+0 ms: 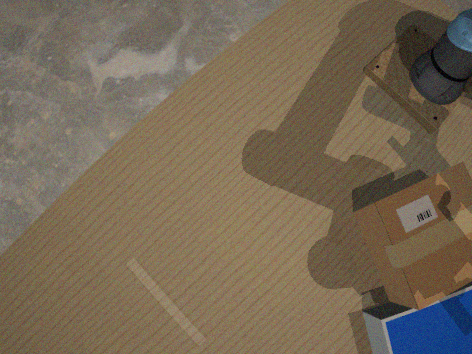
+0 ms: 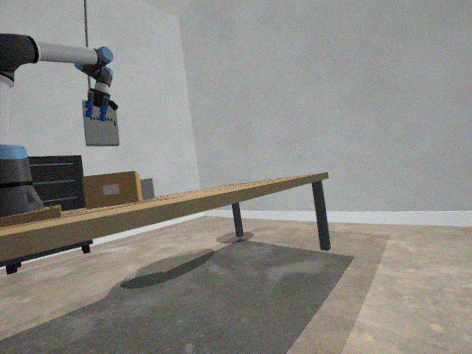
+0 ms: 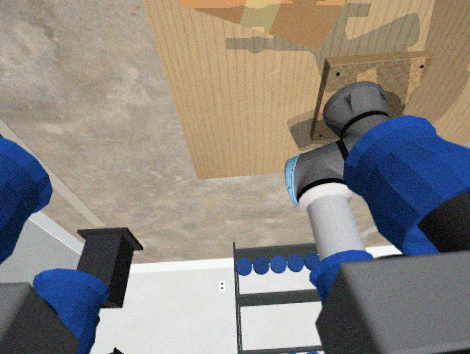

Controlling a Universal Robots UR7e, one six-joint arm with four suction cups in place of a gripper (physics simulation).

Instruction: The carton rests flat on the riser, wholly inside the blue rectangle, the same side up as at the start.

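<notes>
The brown carton, with a pale label on it, lies on the wooden table near its end. The grey riser stands just beside it, and the blue rectangle on top of it is bare. My suction gripper hangs high above the carton with its blue cups pointing down. Nothing is on the cups. The arm's shadow falls across the carton and the table.
The arm's wooden mount plate sits on the table by the arm base. A black cabinet and a grey wall panel stand behind. A rack with blue discs is by the wall. A pale strip marks the table.
</notes>
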